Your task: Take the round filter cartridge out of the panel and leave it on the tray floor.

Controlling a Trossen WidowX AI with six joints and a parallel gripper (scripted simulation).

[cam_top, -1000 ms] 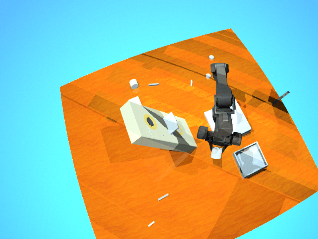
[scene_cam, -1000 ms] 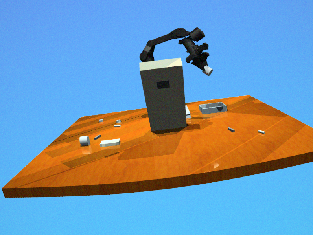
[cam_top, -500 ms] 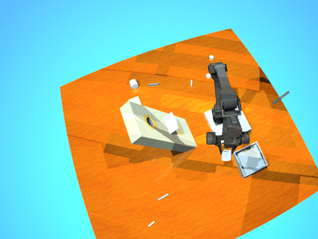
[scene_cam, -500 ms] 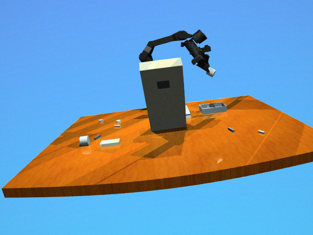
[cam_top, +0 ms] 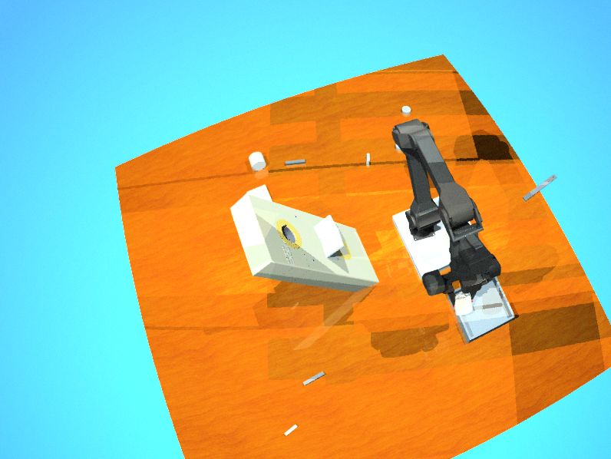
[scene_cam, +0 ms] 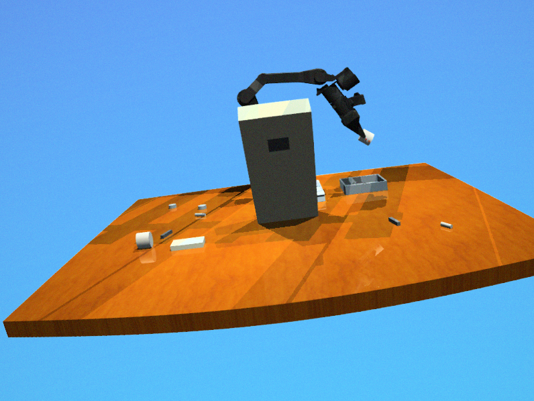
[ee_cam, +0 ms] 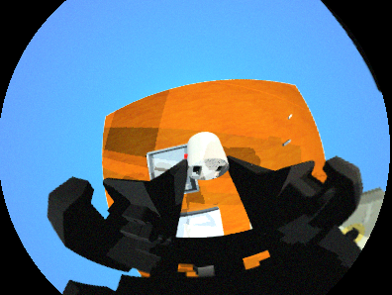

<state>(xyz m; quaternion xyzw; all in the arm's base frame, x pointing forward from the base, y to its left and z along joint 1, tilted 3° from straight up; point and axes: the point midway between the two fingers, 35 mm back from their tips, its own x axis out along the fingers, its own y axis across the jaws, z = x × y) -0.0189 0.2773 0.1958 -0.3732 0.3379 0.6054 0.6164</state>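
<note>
My gripper tip is now 10 cm past the grey tray, 2 cm to the left of it and 19 cm above it. Also, from my gripper tip: round filter cartridge (right at my gripper tip); then cream block (44 cm ahead, 51 cm to the right, 19 cm below); then cream service panel (33 cm ahead, 24 cm to the right, 1 cm below).
</note>
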